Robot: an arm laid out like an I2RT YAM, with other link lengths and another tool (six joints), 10 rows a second.
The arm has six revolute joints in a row. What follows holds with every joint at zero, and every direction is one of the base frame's.
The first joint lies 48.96 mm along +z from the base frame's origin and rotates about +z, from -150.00 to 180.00 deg.
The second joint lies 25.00 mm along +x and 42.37 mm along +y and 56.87 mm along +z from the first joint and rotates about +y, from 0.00 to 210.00 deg.
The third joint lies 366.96 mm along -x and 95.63 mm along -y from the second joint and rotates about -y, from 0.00 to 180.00 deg.
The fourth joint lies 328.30 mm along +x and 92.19 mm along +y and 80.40 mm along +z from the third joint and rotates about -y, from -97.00 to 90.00 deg.
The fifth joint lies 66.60 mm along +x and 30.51 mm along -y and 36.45 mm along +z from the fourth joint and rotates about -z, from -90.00 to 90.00 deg.
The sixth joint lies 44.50 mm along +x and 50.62 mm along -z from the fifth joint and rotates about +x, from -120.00 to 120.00 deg.
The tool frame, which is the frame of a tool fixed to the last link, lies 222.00 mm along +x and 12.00 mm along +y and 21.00 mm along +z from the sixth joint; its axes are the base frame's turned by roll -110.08, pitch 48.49 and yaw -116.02 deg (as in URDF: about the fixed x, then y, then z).
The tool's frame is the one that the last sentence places.
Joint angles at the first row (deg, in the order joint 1, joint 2, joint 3, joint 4, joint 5, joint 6):
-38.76 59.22 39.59 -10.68 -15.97 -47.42
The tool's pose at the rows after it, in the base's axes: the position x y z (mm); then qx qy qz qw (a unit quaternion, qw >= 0):
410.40 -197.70 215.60 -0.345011 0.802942 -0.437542 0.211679
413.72 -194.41 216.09 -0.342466 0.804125 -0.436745 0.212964
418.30 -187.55 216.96 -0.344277 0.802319 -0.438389 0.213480
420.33 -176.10 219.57 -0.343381 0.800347 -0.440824 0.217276
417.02 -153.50 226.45 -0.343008 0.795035 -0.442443 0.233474
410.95 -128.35 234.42 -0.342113 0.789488 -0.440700 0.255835
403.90 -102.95 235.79 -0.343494 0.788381 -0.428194 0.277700
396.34 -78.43 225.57 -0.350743 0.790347 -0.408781 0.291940
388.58 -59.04 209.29 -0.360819 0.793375 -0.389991 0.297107
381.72 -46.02 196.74 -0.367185 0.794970 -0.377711 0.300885
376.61 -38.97 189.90 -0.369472 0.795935 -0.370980 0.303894
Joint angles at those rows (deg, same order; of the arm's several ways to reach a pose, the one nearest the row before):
-38.13 59.57 39.59 -10.68 -14.48 -47.33
-36.93 59.64 39.59 -10.37 -13.43 -46.33
-34.96 59.55 39.55 -10.04 -11.84 -45.58
-32.45 58.41 38.98 -9.83 -9.85 -44.23
-29.30 55.09 37.43 -9.93 -8.43 -42.22
-26.15 51.13 35.72 -10.30 -7.55 -39.86
-23.24 47.70 34.04 -11.18 -7.40 -37.19
-20.34 45.06 31.88 -12.08 -7.35 -34.87
-17.96 43.18 29.65 -12.91 -7.29 -33.34
-16.34 41.54 27.73 -13.30 -7.25 -32.27
-15.53 40.25 26.50 -13.61 -7.29 -31.57

